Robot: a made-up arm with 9 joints. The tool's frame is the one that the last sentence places.
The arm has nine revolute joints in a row. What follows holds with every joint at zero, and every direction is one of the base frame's. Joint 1 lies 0.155 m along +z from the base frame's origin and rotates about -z. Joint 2 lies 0.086 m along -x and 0.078 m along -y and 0.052 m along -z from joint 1 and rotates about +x. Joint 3 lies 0.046 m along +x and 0.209 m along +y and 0.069 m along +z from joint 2 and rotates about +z. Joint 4 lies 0.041 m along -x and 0.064 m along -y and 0.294 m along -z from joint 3 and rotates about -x. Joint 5 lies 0.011 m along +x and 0.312 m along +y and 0.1 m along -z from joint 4 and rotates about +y. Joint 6 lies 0.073 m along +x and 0.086 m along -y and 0.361 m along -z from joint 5 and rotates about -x. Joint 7 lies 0.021 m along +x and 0.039 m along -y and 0.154 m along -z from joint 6 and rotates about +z. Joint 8 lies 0.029 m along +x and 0.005 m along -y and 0.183 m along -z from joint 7 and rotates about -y. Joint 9 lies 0.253 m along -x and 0.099 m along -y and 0.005 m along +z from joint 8 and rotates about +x. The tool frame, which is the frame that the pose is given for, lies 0.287 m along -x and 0.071 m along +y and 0.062 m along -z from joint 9; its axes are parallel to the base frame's.
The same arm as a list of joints. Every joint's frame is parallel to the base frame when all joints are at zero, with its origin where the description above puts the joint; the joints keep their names.
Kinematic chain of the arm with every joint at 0, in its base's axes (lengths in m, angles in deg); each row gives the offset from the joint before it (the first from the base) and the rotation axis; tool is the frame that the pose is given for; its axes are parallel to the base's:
joint 1: xyz 0.0000 0.0000 0.1550 axis -z
joint 2: xyz -0.0860 -0.0780 -0.0520 axis +x
joint 3: xyz 0.0460 0.2090 0.0690 axis +z
joint 4: xyz -0.0410 -0.0640 -0.2940 axis -x
joint 5: xyz 0.0110 0.3120 -0.1000 axis +y
joint 6: xyz 0.0730 -0.0860 -0.3610 axis -x
joint 7: xyz 0.0210 -0.0390 -0.1540 axis +z
joint 8: xyz 0.0290 -0.0050 -0.1830 axis -y
joint 9: xyz -0.2530 -0.0990 0.0050 axis +x
tool: xyz -0.2870 0.0710 -0.0620

